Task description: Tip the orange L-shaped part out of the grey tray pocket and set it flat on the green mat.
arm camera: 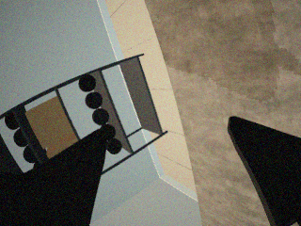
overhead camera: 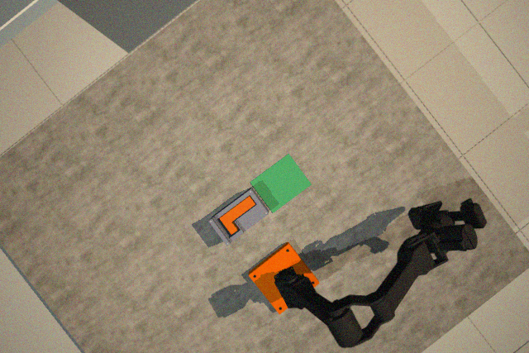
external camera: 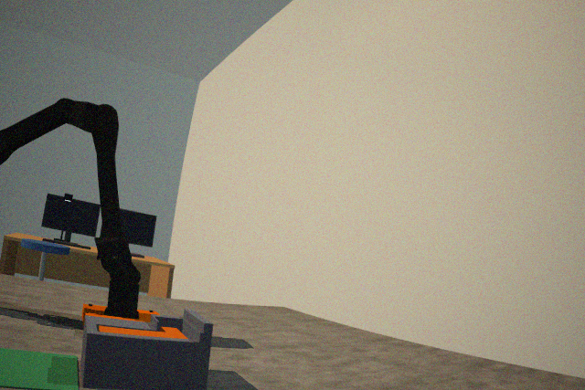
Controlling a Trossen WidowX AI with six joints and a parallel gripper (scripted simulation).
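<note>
The orange L-shaped part lies 24 cm ahead of my gripper tip, 57 cm to the left of it and 8 cm below it. The rest, counted from my gripper tip: green mat (26 cm ahead, 41 cm to the left, 14 cm below).
</note>
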